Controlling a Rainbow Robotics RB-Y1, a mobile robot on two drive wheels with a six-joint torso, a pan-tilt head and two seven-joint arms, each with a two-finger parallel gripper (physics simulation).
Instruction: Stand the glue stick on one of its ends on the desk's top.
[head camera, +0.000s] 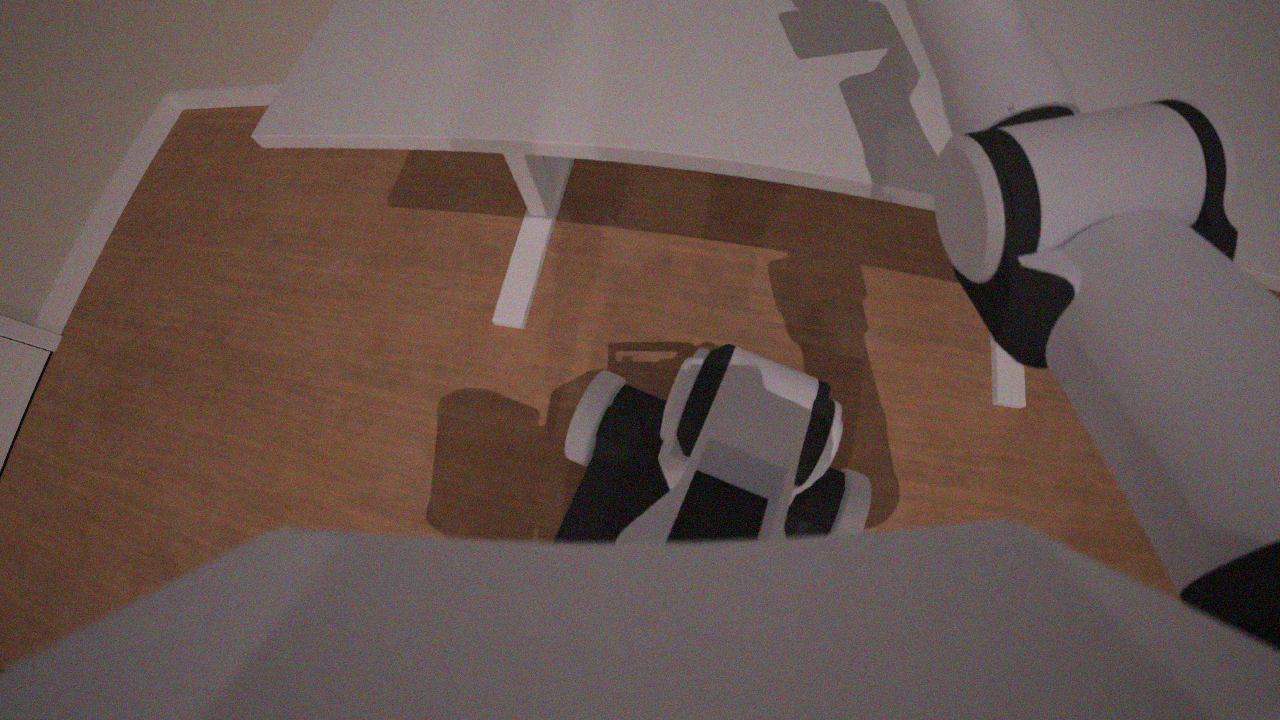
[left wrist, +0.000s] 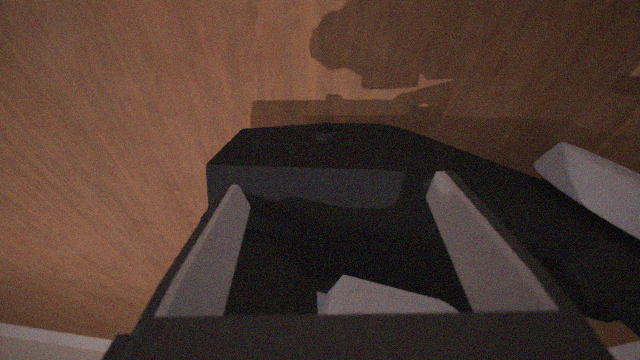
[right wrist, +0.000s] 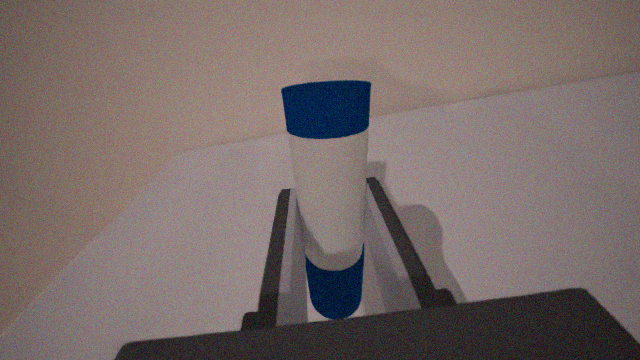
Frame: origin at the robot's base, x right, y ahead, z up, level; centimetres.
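Seen in the pictures: left gripper, between the fingertips: (left wrist: 334, 190); right gripper, between the fingertips: (right wrist: 329, 196).
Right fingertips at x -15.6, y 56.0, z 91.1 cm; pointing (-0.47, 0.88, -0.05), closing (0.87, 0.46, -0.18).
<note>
A point is followed by its place in that frame.
A glue stick (right wrist: 330, 195) {x -14.3, y 54.4, z 93.3 cm}, white with blue ends, is between the fingers of my right gripper (right wrist: 329, 196) {x -15.6, y 56.0, z 91.1 cm} in the right wrist view. My right gripper is shut on it, one blue end pointing up and away from the palm. The white desk (head camera: 554, 80) {x -34.1, y 25.1, z 72.1 cm} (right wrist: 175, 240) {x -54.0, y 54.9, z 72.1 cm} lies behind and below it; I cannot tell how far the lower end is from the top. The glue stick and the right gripper do not show in the head camera. My left gripper (left wrist: 334, 190) {x -24.8, y -42.9, z 26.6 cm} is open and empty, with dark and white robot parts behind it.
The desk's front edge (head camera: 644, 159) {x -20.4, y 18.8, z 70.5 cm} runs across the head camera view, with a white leg foot (head camera: 523, 277) on the wooden floor (head camera: 268, 295) {x -136.2, y -6.6, z 0.1 cm}. The wall (right wrist: 150, 60) {x -75.5, y 86.2, z 97.8 cm} rises behind the desk. A white cabinet (head camera: 19, 385) {x -218.1, y -74.7, z 5.8 cm} stands at the left edge.
</note>
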